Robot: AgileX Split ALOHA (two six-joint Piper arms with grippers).
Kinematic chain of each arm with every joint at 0, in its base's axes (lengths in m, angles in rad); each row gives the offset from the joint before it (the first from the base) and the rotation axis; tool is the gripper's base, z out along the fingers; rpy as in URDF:
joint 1: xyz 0 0 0.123 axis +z
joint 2: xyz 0 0 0 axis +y
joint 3: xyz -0.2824 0 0.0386 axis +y
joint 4: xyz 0.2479 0 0.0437 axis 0.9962 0 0.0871
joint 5: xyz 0 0 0 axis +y
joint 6: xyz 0.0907 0 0.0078 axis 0.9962 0 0.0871
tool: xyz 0 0 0 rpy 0 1.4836 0
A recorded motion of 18 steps. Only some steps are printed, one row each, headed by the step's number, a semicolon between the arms.
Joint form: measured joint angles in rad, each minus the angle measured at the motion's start. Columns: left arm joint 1, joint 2, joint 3, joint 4, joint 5, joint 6; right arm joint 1, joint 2, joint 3, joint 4, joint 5, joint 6.
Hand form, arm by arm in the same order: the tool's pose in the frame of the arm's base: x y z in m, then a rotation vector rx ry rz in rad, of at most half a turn. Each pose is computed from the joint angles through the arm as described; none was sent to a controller.
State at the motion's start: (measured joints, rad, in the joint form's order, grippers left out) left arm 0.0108 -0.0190 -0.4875 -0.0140 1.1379 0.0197; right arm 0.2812 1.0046 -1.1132 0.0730 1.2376 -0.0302
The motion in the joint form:
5: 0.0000 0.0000 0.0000 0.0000 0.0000 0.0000; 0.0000 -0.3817 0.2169 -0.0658 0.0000 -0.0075
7: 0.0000 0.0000 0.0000 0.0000 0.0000 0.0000; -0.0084 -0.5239 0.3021 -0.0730 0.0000 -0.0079
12: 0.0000 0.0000 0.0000 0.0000 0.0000 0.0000; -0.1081 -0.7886 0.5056 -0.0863 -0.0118 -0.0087
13: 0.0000 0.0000 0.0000 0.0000 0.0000 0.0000; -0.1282 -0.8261 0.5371 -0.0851 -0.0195 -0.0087
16: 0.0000 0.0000 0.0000 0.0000 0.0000 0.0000; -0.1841 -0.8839 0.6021 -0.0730 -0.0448 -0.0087
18: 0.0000 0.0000 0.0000 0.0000 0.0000 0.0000; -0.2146 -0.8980 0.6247 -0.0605 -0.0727 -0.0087
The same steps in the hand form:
5: -0.0097 -0.0013 0.2675 0.0108 2.1149 0.0012; 0.0749 0.0223 0.3580 -0.3893 2.4202 0.1169
7: -0.0097 -0.0013 0.2675 0.0108 2.1149 0.0012; 0.0479 0.0134 0.3429 -0.3706 2.3648 0.1104
12: -0.0097 -0.0013 0.2675 0.0108 2.1149 0.0012; 0.0116 0.0009 0.2943 -0.2442 2.3054 0.0512
13: -0.0097 -0.0013 0.2675 0.0108 2.1149 0.0012; 0.0082 0.0002 0.2864 -0.2198 2.2939 0.0433
16: -0.0097 -0.0013 0.2675 0.0108 2.1149 0.0012; 0.0055 0.0005 0.2703 -0.1553 2.2809 0.0303
18: -0.0097 -0.0013 0.2675 0.0108 2.1149 0.0012; 0.0068 0.0015 0.2659 -0.1200 2.2635 0.0303

